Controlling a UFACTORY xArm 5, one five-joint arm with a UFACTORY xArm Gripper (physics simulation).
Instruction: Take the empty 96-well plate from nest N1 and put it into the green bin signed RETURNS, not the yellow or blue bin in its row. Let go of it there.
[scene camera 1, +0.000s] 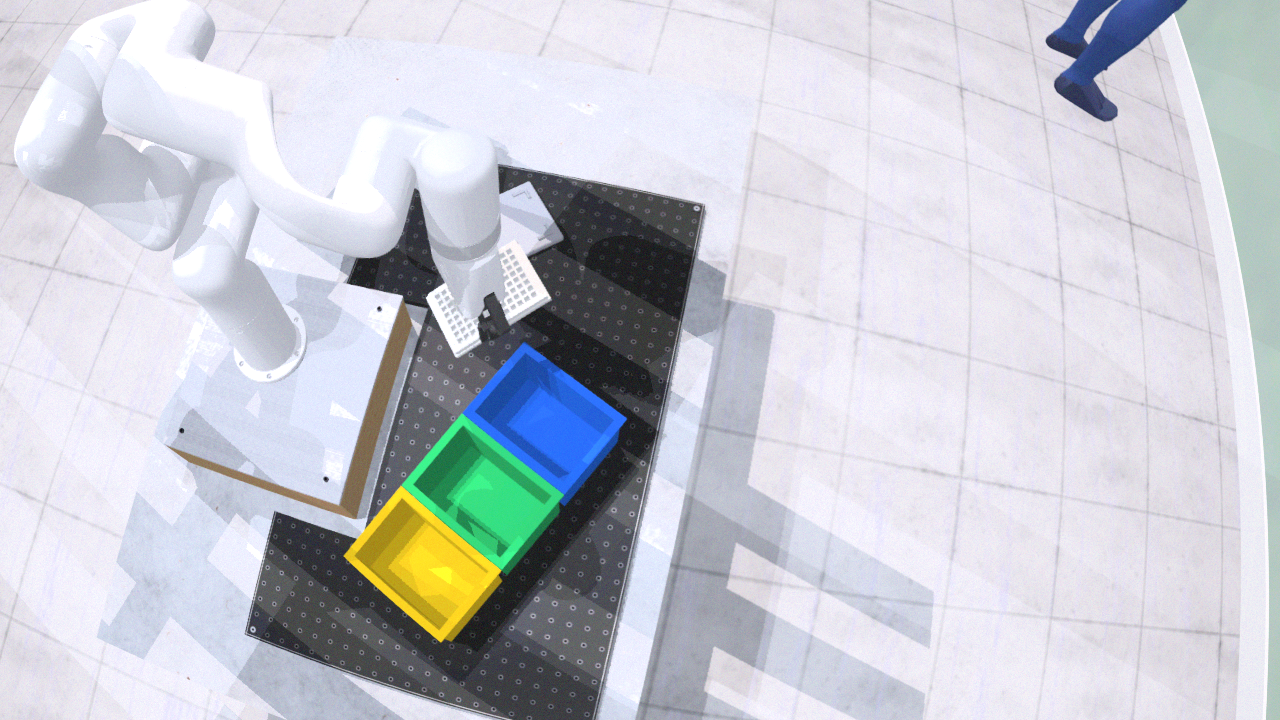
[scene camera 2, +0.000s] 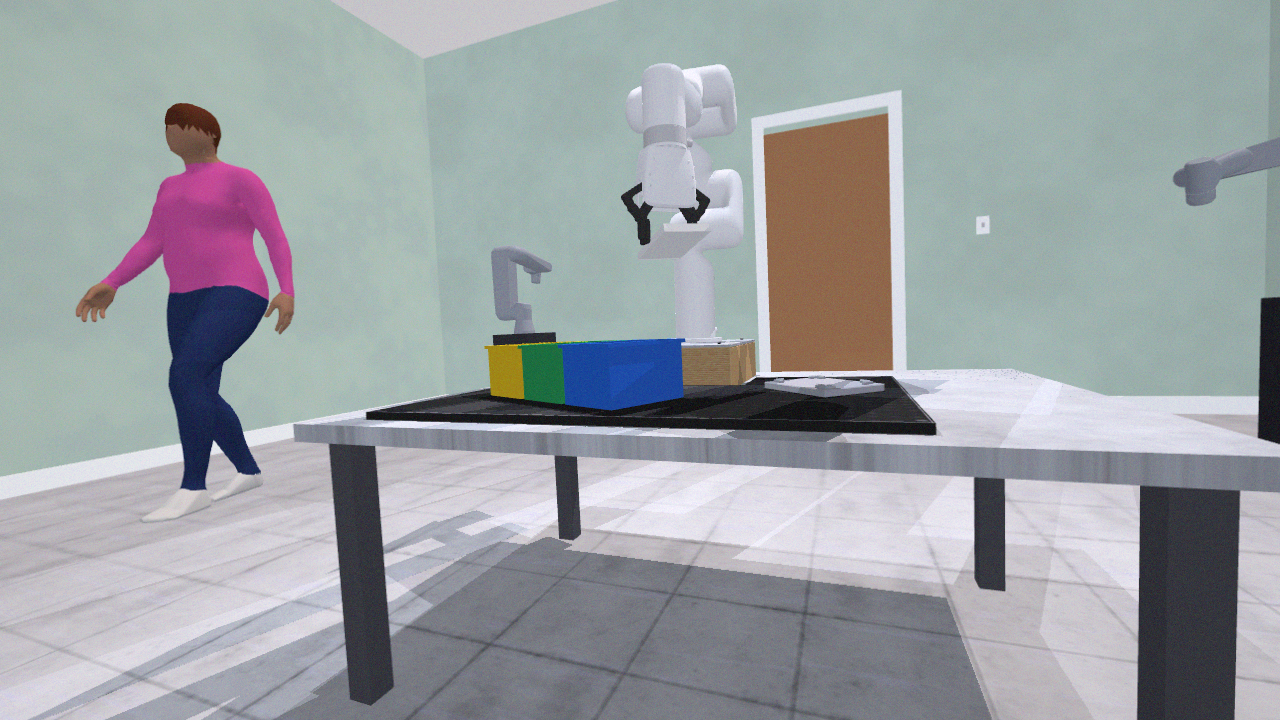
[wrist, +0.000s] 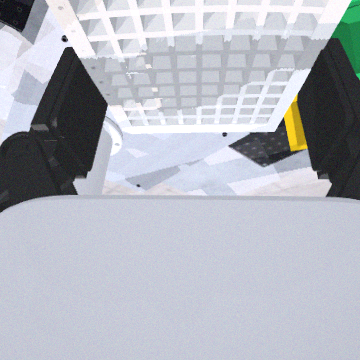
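Pixels of known places: gripper, fingertip midpoint: (scene camera 1: 474, 303) (scene camera 2: 668, 244) (wrist: 198, 69); arm's base, link origin: (scene camera 1: 270, 344) (scene camera 2: 696, 342).
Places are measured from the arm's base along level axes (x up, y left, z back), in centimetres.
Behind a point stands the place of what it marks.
Note:
The white 96-well plate (scene camera 1: 526, 282) {x 19.4, y 13.1, z -37.7 cm} (scene camera 2: 671, 243) {x 18.1, y 10.6, z -35.0 cm} (wrist: 187, 90) {x 18.4, y 8.4, z -31.7 cm} is held between the black fingers of my gripper (scene camera 1: 487, 301) {x 18.4, y 9.0, z -32.8 cm} (scene camera 2: 669, 230) {x 18.4, y 9.0, z -32.8 cm} (wrist: 198, 69) {x 18.4, y 9.0, z -32.8 cm}, high above the board. In scene camera 1 it shows just up and left of the blue bin (scene camera 1: 512, 394) {x -6.7, y 8.4, z -36.2 cm} (scene camera 2: 622, 371) {x -2.6, y 8.3, z -49.7 cm}. The green bin (scene camera 1: 447, 452) {x -1.0, y -4.2, z -32.1 cm} (scene camera 2: 543, 374) {x -3.4, y -9.5, z -46.6 cm} (wrist: 350, 45) {x -3.1, y -13.4, z -38.3 cm} stands between the blue bin and the yellow bin (scene camera 1: 384, 532) {x -2.2, y -17.8, z -27.6 cm} (scene camera 2: 506, 371) {x -3.2, y -21.7, z -42.5 cm} (wrist: 295, 125) {x -2.3, y -23.0, z -26.3 cm}. The RETURNS sign cannot be read. A light grey nest (scene camera 1: 532, 214) {x -7.0, y 36.9, z -27.7 cm} (scene camera 2: 823, 386) {x -6.7, y 34.4, z -31.7 cm} lies partly behind the arm in scene camera 1; its label is unreadable.
The bins and nest are on the black perforated board (scene camera 1: 644, 295) {x -8.2, y 30.2, z -48.4 cm} (scene camera 2: 895, 419) {x -8.2, y 45.3, z -50.8 cm}. The arm's wood-sided base block (scene camera 1: 268, 429) {x 0.2, y -11.8, z -5.9 cm} (scene camera 2: 716, 362) {x -3.8, y 11.4, z -17.2 cm} stands beside them. A smaller grey arm (scene camera 2: 507, 291) is behind the bins. A person (scene camera 2: 219, 232) (scene camera 1: 1109, 49) is away from the table.

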